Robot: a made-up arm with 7 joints.
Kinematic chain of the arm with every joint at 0, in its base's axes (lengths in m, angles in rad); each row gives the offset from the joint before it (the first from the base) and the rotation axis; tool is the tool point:
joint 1: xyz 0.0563 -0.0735 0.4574 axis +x
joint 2: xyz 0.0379 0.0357 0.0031 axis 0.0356 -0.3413 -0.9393
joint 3: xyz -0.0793 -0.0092 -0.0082 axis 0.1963 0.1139 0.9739
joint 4: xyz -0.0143 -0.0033 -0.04 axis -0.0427 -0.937 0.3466
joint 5: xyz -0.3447 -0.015 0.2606 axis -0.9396 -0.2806 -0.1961
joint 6: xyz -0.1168 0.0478 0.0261 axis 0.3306 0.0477 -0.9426
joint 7: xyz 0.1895 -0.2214 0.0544 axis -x
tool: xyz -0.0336 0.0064 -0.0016
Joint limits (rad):
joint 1: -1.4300..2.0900
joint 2: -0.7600..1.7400
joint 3: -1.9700..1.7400
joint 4: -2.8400..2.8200
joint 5: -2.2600..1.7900
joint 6: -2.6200..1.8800
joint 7: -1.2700..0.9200
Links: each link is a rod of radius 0.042 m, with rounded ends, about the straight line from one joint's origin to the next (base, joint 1, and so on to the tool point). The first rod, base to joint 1, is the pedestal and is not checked.
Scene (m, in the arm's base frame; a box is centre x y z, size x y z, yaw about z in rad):
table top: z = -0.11
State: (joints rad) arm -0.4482 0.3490 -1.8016 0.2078 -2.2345 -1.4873 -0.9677
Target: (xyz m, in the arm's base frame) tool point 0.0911 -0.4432 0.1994
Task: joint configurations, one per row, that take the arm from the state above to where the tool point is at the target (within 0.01 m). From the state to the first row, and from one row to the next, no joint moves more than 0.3 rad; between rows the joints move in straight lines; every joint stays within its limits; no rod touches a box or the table.
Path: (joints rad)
1: -0.1826 0.2703 -1.6992 -0.0413 -2.1830 -1.5040 -0.9693
2: 0.0831 0.1916 -1.5969 -0.2905 -2.1315 -1.5207 -0.9709
3: 0.3487 0.1128 -1.4945 -0.5396 -2.0799 -1.5374 -0.9725
4: 0.6144 0.0341 -1.3922 -0.7887 -2.0284 -1.5541 -0.9741
5: 0.8800 -0.0446 -1.2898 -1.0379 -1.9769 -1.5708 -0.9756
6: 1.1457 -0.1233 -1.1875 -1.2870 -1.9254 -1.5875 -0.9772
7: 1.4113 -0.2020 -1.0851 -1.5361 -1.8738 -1.6042 -0.9788

